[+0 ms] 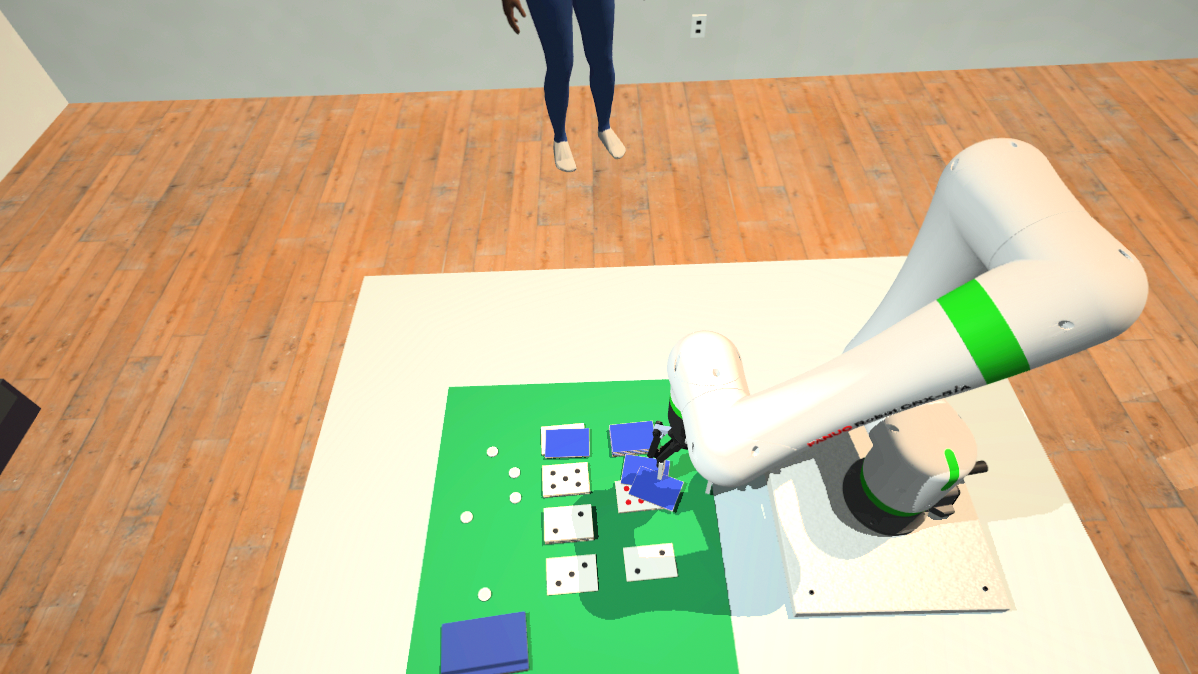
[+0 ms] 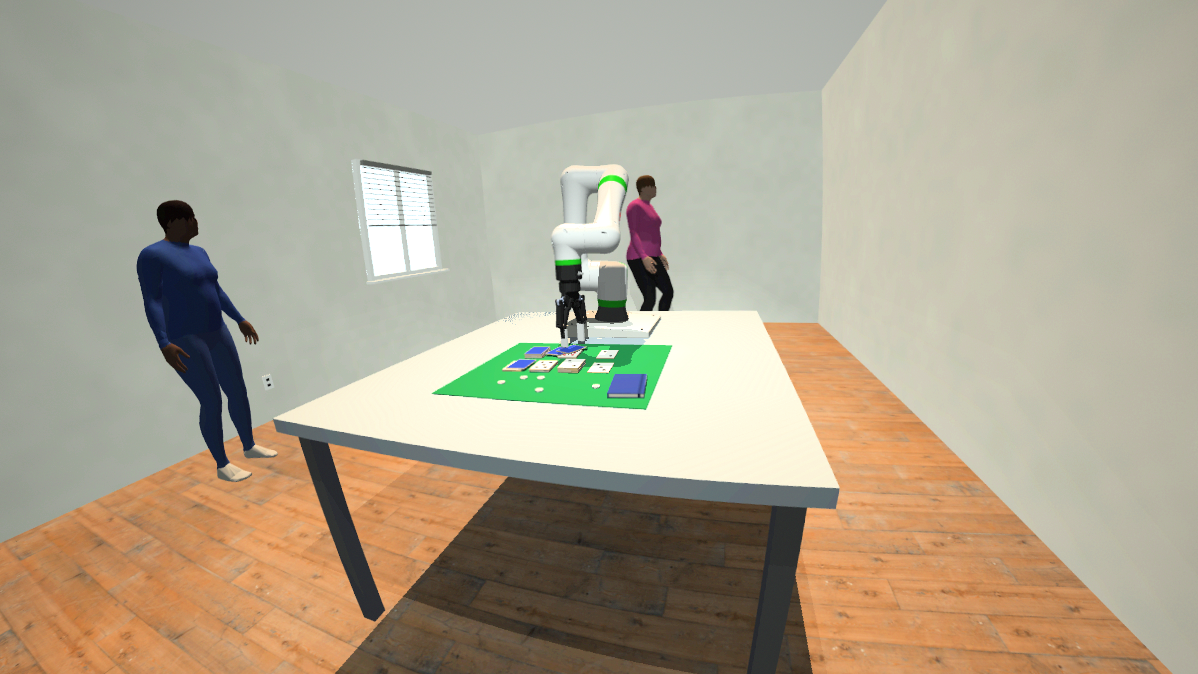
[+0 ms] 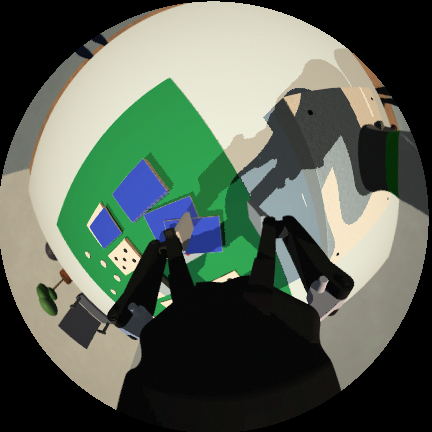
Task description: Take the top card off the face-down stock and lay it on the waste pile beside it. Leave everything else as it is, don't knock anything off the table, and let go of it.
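Note:
The face-down stock is a thick blue-backed stack near the back of the green mat. Beside it, one loose blue-backed card lies askew. A second blue-backed card overlaps it and partly covers a white card with red dots, seemingly the waste pile; it looks slightly tilted. My gripper is open, low over the cards. One fingertip stands at the two loose cards, the other off to their robot side. Whether the fingertip touches them cannot be told.
A blue card overlaps a white one left of the stock. Black-dotted cards, several white discs and a blue book are on the green mat. The robot base stands right.

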